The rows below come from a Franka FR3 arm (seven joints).
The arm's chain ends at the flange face. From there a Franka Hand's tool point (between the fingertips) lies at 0.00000 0.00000 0.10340 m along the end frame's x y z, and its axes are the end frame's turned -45 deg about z.
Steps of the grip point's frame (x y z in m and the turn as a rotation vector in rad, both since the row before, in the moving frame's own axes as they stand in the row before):
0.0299 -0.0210 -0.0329 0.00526 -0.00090 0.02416
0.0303 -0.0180 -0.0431 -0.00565 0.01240 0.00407
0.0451 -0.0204 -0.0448 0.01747 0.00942 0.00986
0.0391 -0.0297 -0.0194 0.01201 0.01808 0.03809
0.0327 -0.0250 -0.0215 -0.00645 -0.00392 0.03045
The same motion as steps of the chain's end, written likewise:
0.0067 -0.0357 -0.0329 0.00308 -0.00436 0.02416
0.0074 -0.0337 -0.0431 0.00477 0.01276 0.00407
0.0180 -0.0443 -0.0448 0.01901 -0.00569 0.00986
0.0062 -0.0465 -0.0194 0.02128 0.00429 0.03809
0.0053 -0.0416 -0.0215 -0.00733 0.00179 0.03045

